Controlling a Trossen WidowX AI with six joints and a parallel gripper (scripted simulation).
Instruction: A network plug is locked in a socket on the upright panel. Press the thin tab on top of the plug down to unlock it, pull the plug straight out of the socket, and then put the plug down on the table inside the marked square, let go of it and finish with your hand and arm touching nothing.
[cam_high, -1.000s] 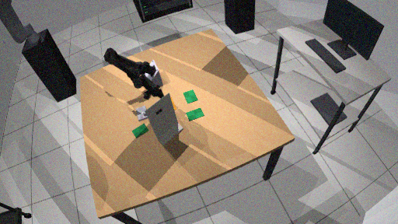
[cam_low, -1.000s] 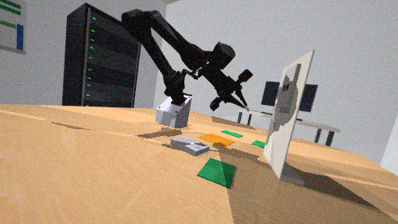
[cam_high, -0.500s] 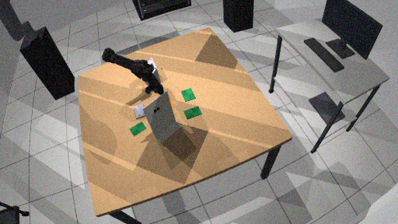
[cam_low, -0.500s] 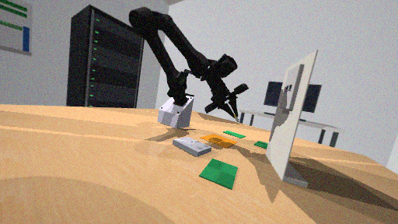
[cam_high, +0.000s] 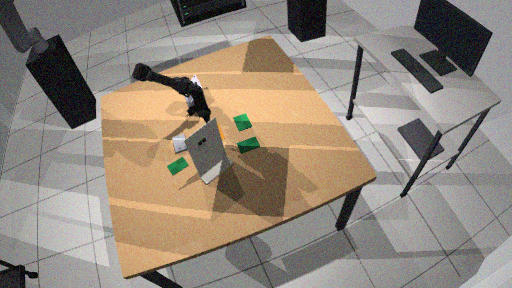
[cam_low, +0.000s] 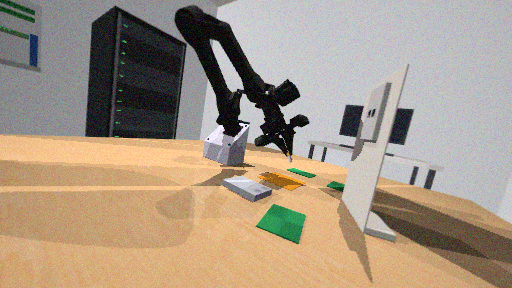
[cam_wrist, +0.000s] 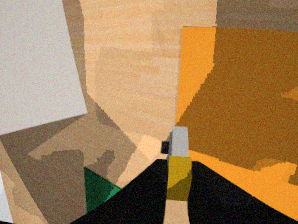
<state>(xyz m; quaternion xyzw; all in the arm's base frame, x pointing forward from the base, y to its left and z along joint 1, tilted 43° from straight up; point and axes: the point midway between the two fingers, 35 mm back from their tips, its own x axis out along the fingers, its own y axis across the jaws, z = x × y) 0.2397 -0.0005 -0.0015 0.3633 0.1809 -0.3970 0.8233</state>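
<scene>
My gripper tip is now 1 cm past the orange marked square and 8 cm above it. Round my gripper tip: flat grey block (2 cm behind, 17 cm to the right, 8 cm below); then grey upright panel (21 cm ahead, 5 cm to the right, 6 cm above); then network plug (right at my gripper tip).
</scene>
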